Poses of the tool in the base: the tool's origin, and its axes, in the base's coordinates. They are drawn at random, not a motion.
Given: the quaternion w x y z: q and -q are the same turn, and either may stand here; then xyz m.
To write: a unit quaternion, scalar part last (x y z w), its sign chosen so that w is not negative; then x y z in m. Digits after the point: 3 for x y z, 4 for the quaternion.
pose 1, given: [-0.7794 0.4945 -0.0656 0.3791 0.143 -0.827 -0.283]
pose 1, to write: [-0.4945 0.0656 -0.3791 0.7794 0.143 -0.827 -0.283]
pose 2, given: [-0.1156 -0.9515 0.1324 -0.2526 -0.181 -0.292 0.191]
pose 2, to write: [0.9515 -0.1324 0.2526 0.1156 -0.181 -0.292 0.191]
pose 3, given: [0.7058 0.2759 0.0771 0.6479 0.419 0.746 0.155]
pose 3, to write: [0.2759 0.0771 0.6479 0.7058 0.419 0.746 0.155]
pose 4, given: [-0.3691 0.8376 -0.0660 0.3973 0.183 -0.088 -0.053]
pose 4, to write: [-0.8376 0.0660 -0.3973 0.3691 0.183 -0.088 -0.053]
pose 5, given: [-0.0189 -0.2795 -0.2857 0.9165 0.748 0.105 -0.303]
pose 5, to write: [0.2795 0.2857 -0.9165 0.0189 0.748 0.105 -0.303]
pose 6, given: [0.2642 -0.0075 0.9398 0.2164 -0.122 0.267 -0.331]
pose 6, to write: [-0.0075 0.9398 0.2164 0.2642 -0.122 0.267 -0.331]
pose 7, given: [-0.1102 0.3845 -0.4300 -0.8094 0.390 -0.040 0.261]
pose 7, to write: [-0.3845 0.4300 0.8094 0.1102 0.390 -0.040 0.261]
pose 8, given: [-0.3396 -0.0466 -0.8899 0.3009 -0.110 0.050 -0.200]
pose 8, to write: [0.0466 0.8899 -0.3009 0.3396 -0.110 0.050 -0.200]
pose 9, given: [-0.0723 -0.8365 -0.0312 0.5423 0.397 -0.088 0.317]
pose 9, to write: [0.8365 0.0312 -0.5423 0.0723 0.397 -0.088 0.317]
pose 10, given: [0.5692 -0.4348 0.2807 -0.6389 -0.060 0.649 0.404]
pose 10, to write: [-0.4348 0.2807 -0.6389 0.5692 -0.060 0.649 0.404]
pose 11, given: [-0.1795 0.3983 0.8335 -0.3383 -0.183 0.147 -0.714]
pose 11, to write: [-0.3983 -0.8335 0.3383 0.1795 -0.183 0.147 -0.714]
